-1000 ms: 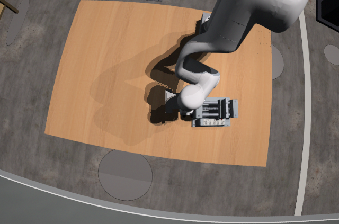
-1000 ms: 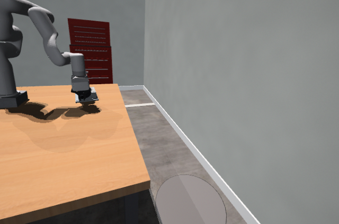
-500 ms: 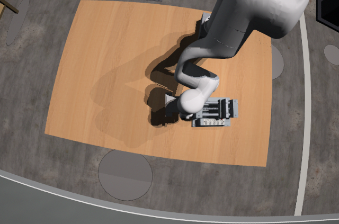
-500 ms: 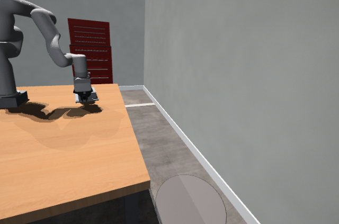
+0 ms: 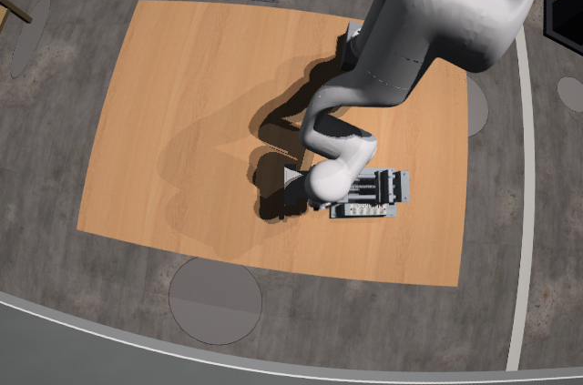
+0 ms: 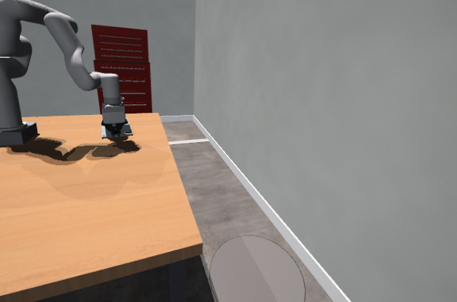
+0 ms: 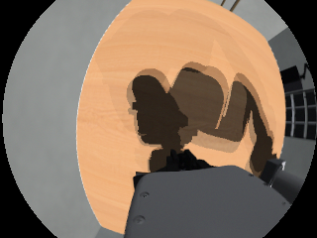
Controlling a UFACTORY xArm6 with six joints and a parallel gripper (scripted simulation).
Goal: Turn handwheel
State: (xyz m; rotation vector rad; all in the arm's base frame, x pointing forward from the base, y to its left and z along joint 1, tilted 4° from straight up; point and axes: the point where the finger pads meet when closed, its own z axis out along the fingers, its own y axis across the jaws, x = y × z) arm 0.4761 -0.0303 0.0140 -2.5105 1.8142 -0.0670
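The stop lies 50 mm behind my hand, 180 mm to the left of it and 40 mm above it. Round my hand: black handwheel 10 mm behind, 20 mm to the left, 10 mm above.
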